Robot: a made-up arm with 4 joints.
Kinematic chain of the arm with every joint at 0, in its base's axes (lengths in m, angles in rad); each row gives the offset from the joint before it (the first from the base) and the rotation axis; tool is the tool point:
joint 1: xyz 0 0 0.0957 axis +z
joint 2: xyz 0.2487 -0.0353 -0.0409 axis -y
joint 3: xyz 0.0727 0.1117 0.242 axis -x
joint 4: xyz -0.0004 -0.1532 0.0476 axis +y
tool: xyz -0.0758 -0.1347 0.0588
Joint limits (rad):
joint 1: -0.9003..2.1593
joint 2: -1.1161..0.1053
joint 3: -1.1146..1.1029
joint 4: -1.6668..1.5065
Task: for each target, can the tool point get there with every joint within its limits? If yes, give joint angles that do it. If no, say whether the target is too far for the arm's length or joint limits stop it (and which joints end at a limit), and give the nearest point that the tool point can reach.
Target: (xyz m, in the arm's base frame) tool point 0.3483 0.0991 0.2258
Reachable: yes | joints 0.9141 -0.3423 -0.5010 -0.2976
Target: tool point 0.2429 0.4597 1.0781
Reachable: no: too far | nearest point 0.1855 0.3510 0.6077 | short by 0.486 m
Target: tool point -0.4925 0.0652 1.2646
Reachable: no: too far | nearest point -0.2196 0.1971 0.6236 | short by 0.709 m
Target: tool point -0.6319 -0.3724 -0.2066
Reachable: no: joint limits stop it (at a limit: joint 1, joint 2) | nearest point -0.0042 -0.2927 0.1434 | short by 0.723 m
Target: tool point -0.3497 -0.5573 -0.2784
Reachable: no: joint limits stop it (at a limit: joint 1, joint 2, joint 4) | nearest point 0.0822 -0.4158 -0.0229 | short by 0.521 m
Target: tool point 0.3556 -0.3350 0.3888
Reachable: yes | joints -0.3528 -0.5560 0.1590 -0.0394
